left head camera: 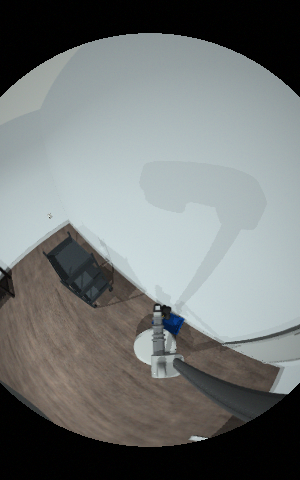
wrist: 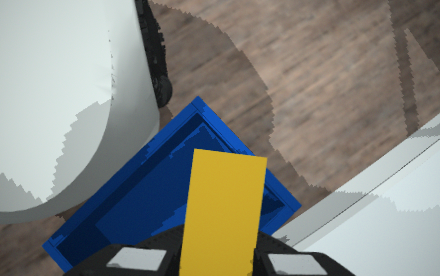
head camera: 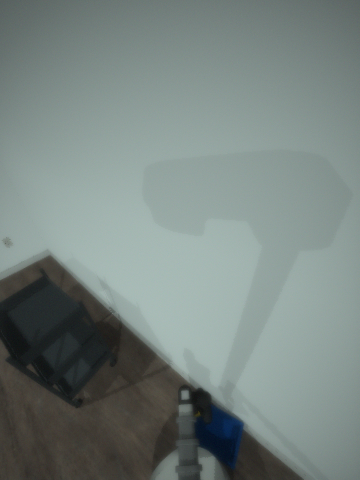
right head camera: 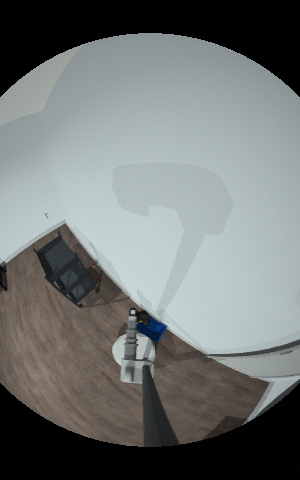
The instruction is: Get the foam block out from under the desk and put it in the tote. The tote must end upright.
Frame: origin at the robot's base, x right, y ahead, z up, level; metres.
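Seen in the pictures: gripper, fingertip midpoint: (wrist: 216, 243).
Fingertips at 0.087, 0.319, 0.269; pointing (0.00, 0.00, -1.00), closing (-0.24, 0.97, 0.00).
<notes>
Offsets run from my fingertips to a thing's top centre, as dx, dy, dz. "spot": to the spot under its first point.
The yellow foam block @[-0.023, -0.004, +0.040] (wrist: 223, 210) is held between the two fingers of my gripper (wrist: 216, 243), which is shut on it. In the wrist view the block hangs above the blue tote @[+0.062, -0.052, -0.177] (wrist: 145, 200) (head camera: 222, 435) (left head camera: 175, 324) (right head camera: 154, 330), over its right part, with its far end across the tote's rim. The tote stands upright on the floor, between my white base and the wall. Its near part is hidden by the gripper. In the head camera view the dark gripper covers the tote's left end, with a bit of yellow showing. The desk does not show clearly.
My white base (wrist: 65, 90) (left head camera: 145, 346) stands close beside the tote's left side in the wrist view. The wall (head camera: 225, 300) and its baseboard run close along the other side. A dark shelf cart @[spot: -0.826, +0.335, +0.365] (head camera: 45, 320) (left head camera: 75, 260) (right head camera: 60, 260) stands by the wall to the left.
</notes>
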